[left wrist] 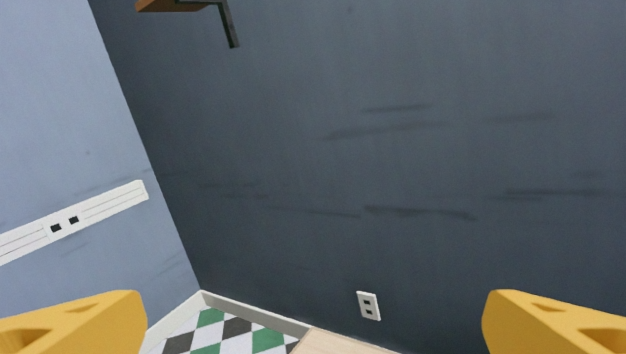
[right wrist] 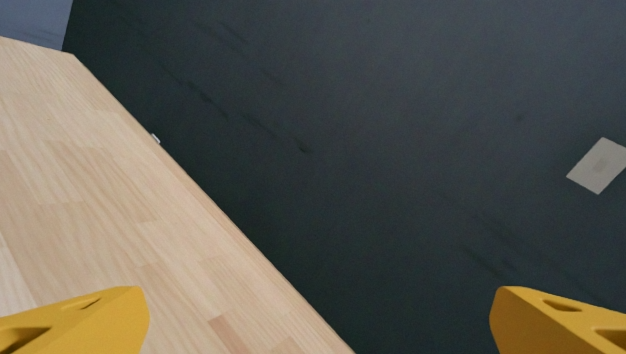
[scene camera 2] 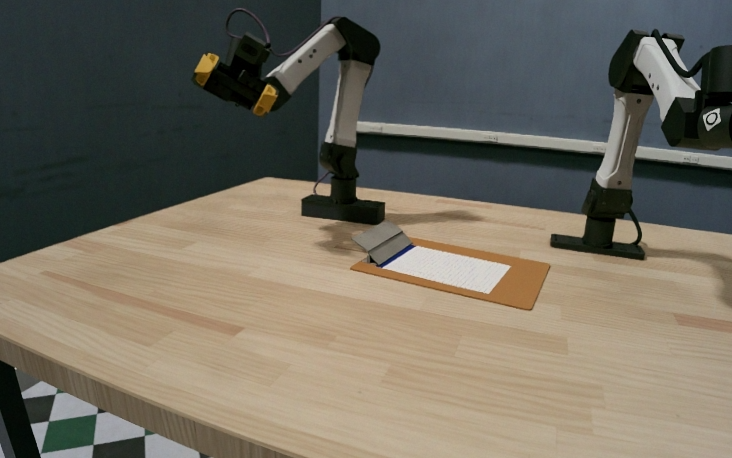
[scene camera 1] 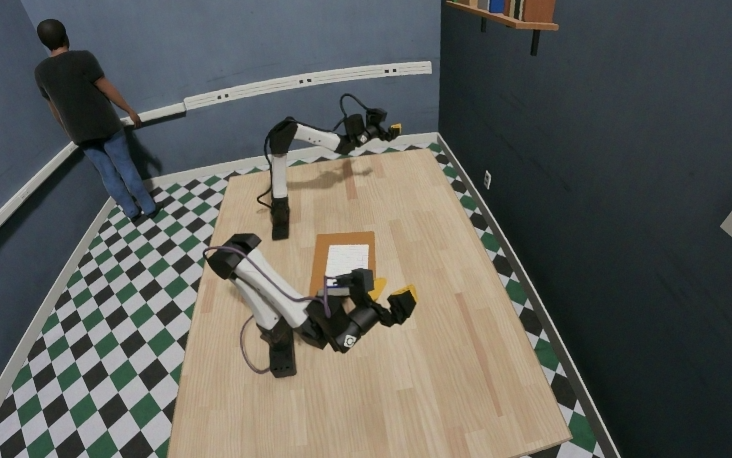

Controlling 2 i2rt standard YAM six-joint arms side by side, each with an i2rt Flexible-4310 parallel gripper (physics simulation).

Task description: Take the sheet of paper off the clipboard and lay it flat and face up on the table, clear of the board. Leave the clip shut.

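The brown clipboard [scene camera 1: 345,237] [scene camera 2: 531,286] lies flat on the table. The white lined sheet of paper [scene camera 1: 348,258] [scene camera 2: 448,268] lies face up on it, with a blue band along its clip end. The grey clip [scene camera 1: 336,292] [scene camera 2: 384,243] stands at that end, its front edge down by the blue band; the right arm partly hides it in scene camera 1. My left gripper [scene camera 1: 396,129] [left wrist: 313,307] is open and empty, high above the table's far part. My right gripper [scene camera 1: 396,291] [scene camera 2: 235,84] [right wrist: 318,301] is open and empty, high above the table, apart from the clipboard.
The wooden table [scene camera 1: 431,378] [scene camera 2: 323,378] [left wrist: 337,342] [right wrist: 100,200] carries both arm bases. The left arm's base [scene camera 1: 280,226] [scene camera 2: 597,245] and the right arm's base [scene camera 1: 282,361] [scene camera 2: 342,209] stand near the clipboard. A person [scene camera 1: 80,102] stands beyond the table at the upper left.
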